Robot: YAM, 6 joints.
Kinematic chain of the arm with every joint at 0, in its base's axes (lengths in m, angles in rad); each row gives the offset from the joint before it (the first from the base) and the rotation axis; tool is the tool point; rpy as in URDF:
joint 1: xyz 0 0 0.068 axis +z
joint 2: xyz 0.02 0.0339 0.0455 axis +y
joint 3: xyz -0.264 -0.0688 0 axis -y
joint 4: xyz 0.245 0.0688 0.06 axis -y
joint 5: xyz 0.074 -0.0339 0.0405 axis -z
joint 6: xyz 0.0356 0 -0.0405 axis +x
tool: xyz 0 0 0 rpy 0 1.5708 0
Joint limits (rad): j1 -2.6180..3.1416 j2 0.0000..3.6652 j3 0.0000..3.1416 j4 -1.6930..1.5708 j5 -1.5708..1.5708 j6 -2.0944..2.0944
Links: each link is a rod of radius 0.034 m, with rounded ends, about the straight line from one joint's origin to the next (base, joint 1, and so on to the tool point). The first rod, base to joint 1, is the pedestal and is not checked.
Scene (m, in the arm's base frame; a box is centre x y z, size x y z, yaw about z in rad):
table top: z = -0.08
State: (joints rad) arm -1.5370 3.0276 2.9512 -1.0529 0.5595 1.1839
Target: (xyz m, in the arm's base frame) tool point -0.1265 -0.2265 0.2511
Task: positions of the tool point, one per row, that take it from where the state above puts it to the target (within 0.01 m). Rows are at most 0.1 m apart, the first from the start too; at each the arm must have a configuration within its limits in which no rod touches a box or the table.
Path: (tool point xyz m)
1: -0.0438 -0.5482 0.1290
2: -0.0820 -0.5040 0.1657
3: -0.1112 -0.4460 0.1981
4: -0.1289 -0.3776 0.2243
5: -0.1341 -0.3030 0.2424
6: -0.1265 -0.2265 0.2511

